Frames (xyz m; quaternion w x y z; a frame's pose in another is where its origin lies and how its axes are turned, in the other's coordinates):
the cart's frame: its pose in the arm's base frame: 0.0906 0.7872 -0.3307 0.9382 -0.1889 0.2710 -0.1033
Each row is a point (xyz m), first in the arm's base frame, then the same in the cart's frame.
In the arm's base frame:
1: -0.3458 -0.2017 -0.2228
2: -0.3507 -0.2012 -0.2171
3: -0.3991 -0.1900 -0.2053
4: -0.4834 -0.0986 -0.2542
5: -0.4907 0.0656 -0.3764
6: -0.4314 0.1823 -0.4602
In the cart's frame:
1: -0.1207 -0.9814 -0.4497
2: -0.1276 -0.9837 -0.4478
3: -0.1767 -0.9829 -0.4617
4: -0.2510 -0.8876 -0.5188
5: -0.2483 -0.6891 -0.5694
6: -0.1942 -0.5434 -0.5676

